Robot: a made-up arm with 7 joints. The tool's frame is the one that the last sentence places.
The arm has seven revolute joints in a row. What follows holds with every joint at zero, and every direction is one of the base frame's.
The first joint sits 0.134 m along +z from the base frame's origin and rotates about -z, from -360 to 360 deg.
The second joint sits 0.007 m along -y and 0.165 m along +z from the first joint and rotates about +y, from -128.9 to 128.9 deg.
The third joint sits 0.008 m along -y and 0.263 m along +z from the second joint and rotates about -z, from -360 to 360 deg.
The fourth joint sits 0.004 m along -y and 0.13 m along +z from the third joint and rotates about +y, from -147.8 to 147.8 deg.
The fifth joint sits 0.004 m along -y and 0.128 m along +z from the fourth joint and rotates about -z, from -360 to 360 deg.
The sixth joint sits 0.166 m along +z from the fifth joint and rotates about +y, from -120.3 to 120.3 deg.
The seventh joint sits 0.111 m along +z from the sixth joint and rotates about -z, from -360 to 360 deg.
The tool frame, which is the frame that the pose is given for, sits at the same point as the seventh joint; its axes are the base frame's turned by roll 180, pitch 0 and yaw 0 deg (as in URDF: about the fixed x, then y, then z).
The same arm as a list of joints. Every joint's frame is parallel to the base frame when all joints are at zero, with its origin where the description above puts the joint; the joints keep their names.
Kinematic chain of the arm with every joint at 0, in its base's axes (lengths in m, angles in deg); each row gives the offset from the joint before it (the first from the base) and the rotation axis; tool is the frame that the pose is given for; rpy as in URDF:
joint 1: xyz 0.0000 0.0000 0.1340 axis -z
joint 2: xyz 0.0000 -0.0070 0.1650 axis +y
joint 3: xyz 0.0000 -0.0080 0.2630 axis -z
joint 4: xyz 0.0000 -0.0040 0.1300 axis +y
joint 5: xyz 0.0000 -0.0040 0.1280 axis -z
joint 6: xyz 0.0000 0.0000 0.1660 axis +y
joint 7: xyz 0.0000 0.0000 0.1110 axis -z
tool: xyz 0.0000 0.0000 0.0000 rpy 180.00 0.00 0.00
Joint limits (deg, base to tool): -360.00..360.00 -128.90..128.90 -360.00..360.00 -147.80..147.80 -360.00..360.00 -120.30..120.30 -360.00..360.00

